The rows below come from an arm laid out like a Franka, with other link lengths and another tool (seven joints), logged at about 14 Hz.
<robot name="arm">
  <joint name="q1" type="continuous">
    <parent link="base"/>
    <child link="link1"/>
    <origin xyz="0 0 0.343" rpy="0 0 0"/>
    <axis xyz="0 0 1"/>
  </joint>
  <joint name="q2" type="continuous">
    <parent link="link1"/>
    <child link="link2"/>
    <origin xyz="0 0 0" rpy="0 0 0"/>
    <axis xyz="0 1 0"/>
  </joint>
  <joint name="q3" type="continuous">
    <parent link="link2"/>
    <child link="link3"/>
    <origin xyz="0 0 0.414" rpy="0 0 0"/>
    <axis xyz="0 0 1"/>
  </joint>
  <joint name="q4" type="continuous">
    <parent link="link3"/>
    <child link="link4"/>
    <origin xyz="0.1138 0 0" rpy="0 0 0"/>
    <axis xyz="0 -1 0"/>
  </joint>
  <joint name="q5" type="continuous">
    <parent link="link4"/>
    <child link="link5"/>
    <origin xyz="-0.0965 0 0.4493" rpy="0 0 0"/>
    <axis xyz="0 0 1"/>
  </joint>
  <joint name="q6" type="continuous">
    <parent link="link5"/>
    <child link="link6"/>
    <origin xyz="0 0 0" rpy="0 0 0"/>
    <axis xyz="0 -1 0"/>
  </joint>
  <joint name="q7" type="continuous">
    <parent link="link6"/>
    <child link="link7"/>
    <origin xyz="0.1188 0 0" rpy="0 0 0"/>
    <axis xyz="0 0 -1"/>
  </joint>
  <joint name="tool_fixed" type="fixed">
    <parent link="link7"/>
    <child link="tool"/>
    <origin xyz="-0.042 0.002 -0.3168" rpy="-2.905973 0 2.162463"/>
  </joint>
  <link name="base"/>
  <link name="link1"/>
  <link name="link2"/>
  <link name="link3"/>
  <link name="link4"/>
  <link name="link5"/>
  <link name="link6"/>
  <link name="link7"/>
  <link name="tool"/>
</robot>
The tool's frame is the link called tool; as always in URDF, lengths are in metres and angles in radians. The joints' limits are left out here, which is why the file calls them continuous.
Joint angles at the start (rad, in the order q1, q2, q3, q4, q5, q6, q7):
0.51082, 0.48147, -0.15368, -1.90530, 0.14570, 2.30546, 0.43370
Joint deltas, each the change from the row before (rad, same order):
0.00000, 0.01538, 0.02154, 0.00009, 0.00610, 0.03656, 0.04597
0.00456, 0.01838, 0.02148, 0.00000, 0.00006, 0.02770, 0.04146
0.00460, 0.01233, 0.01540, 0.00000, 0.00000, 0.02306, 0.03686
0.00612, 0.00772, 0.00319, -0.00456, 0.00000, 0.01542, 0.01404
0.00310, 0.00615, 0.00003, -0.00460, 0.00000, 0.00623, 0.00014
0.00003, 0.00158, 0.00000, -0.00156, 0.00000, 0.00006, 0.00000
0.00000, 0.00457, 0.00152, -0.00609, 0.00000, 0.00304, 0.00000
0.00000, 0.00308, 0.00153, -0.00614, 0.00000, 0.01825, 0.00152
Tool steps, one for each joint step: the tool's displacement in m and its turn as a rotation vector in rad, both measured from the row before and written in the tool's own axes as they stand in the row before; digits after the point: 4 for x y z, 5 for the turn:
0.0167, 0.0114, 0.0071, -0.01980, 0.01405, 0.02888
0.0194, 0.0071, 0.0116, -0.00694, 0.00869, 0.01721
0.0153, 0.0054, 0.0074, -0.00878, 0.00824, 0.01796
0.0063, 0.0013, 0.0070, -0.00256, 0.00063, 0.00607
0.0013, -0.0012, 0.0068, 0.00454, -0.00218, -0.00171
-0.0003, -0.0008, 0.0021, 0.00304, -0.00036, 0.00031
0.0001, -0.0025, 0.0068, 0.00769, -0.00079, -0.00028
0.0002, 0.0020, 0.0032, -0.00893, -0.00049, 0.00111

